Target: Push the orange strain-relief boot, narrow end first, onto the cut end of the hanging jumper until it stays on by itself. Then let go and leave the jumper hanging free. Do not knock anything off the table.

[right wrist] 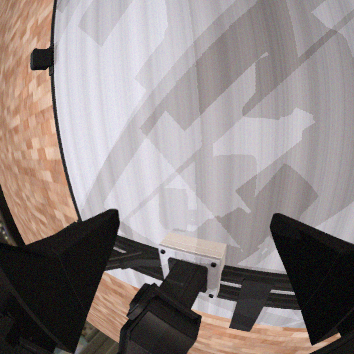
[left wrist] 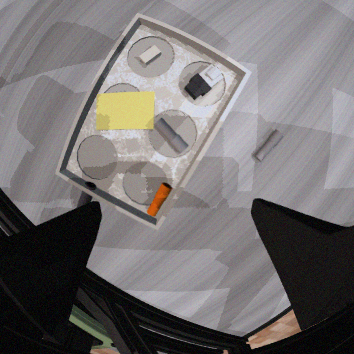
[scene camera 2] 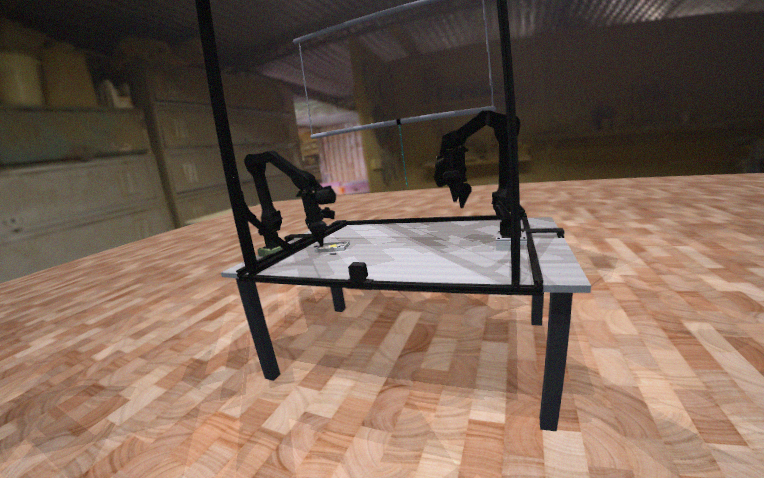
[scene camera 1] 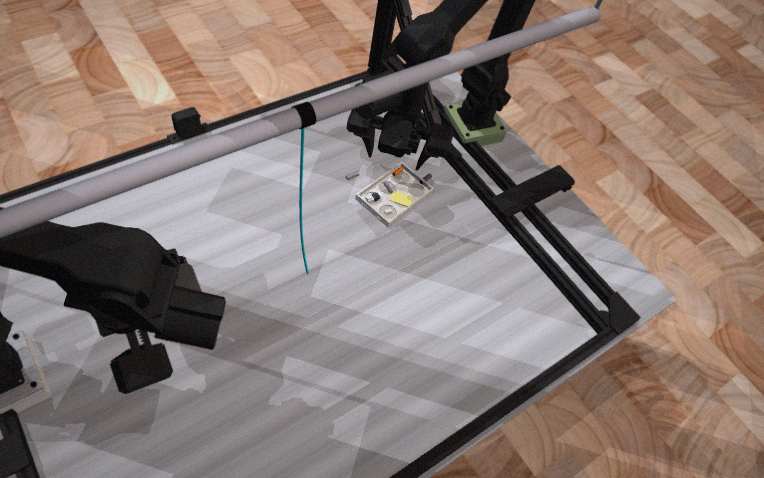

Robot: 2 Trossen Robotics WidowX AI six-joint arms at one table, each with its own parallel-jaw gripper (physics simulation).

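Pixels of known places: left gripper, fingertip midpoint: [left wrist: 177, 208] [scene camera 2: 320, 243] [scene camera 1: 393, 162]; right gripper, fingertip midpoint: [right wrist: 198, 220] [scene camera 2: 458, 205]; left arm's base at its link origin: [left wrist: 71, 332] [scene camera 2: 273, 246] [scene camera 1: 476, 117]; right arm's base at its link origin: [right wrist: 187, 274].
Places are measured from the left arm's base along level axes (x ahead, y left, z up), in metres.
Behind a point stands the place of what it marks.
The orange boot [scene camera 1: 398, 170] {x 0.205, y 0.076, z -0.022 m} [left wrist: 159, 199] {x 0.207, y 0.077, z -0.021 m} lies tilted inside a corner of the shallow tray [scene camera 1: 372, 211] {x 0.288, y 0.153, z -0.025 m} [left wrist: 244, 73] {x 0.302, y 0.113, z -0.018 m}, against its wall. A dark opening shows at its upper end in the left wrist view. My left gripper [scene camera 1: 394, 161] {x 0.219, y 0.073, z 0.002 m} [scene camera 2: 320, 242] {x 0.219, y 0.073, z 0.002 m} [left wrist: 177, 208] {x 0.219, y 0.073, z 0.002 m} is open and empty, pointing down above that side of the tray. The teal jumper [scene camera 1: 300, 197] {x 0.490, y 0.336, z 0.315 m} [scene camera 2: 402, 155] {x 0.491, y 0.335, z 0.301 m} hangs from a black band on the pole, its cut end free above the table. My right gripper [scene camera 2: 459, 202] {x 0.715, y 0.310, z 0.106 m} [right wrist: 198, 220] {x 0.715, y 0.310, z 0.106 m} is open and empty, raised at the other side of the table.
The tray also holds a yellow card [scene camera 1: 401, 198] {x 0.223, y 0.138, z -0.027 m} [left wrist: 125, 110] {x 0.224, y 0.138, z -0.027 m}, a grey cylinder [left wrist: 171, 135] {x 0.238, y 0.106, z -0.023 m} and a black-and-white connector [left wrist: 202, 82] {x 0.274, y 0.123, z -0.022 m}. Outside it lie a light grey cylinder [scene camera 1: 352, 175] {x 0.295, y 0.062, z -0.027 m} [left wrist: 268, 145] {x 0.293, y 0.061, z -0.026 m} and a dark one [scene camera 1: 427, 176] {x 0.156, y 0.107, z -0.019 m}. The pole [scene camera 1: 214, 143] {x 0.576, y 0.357, z 0.446 m} [scene camera 2: 360, 127] {x 0.332, y 0.289, z 0.438 m} crosses above the table.
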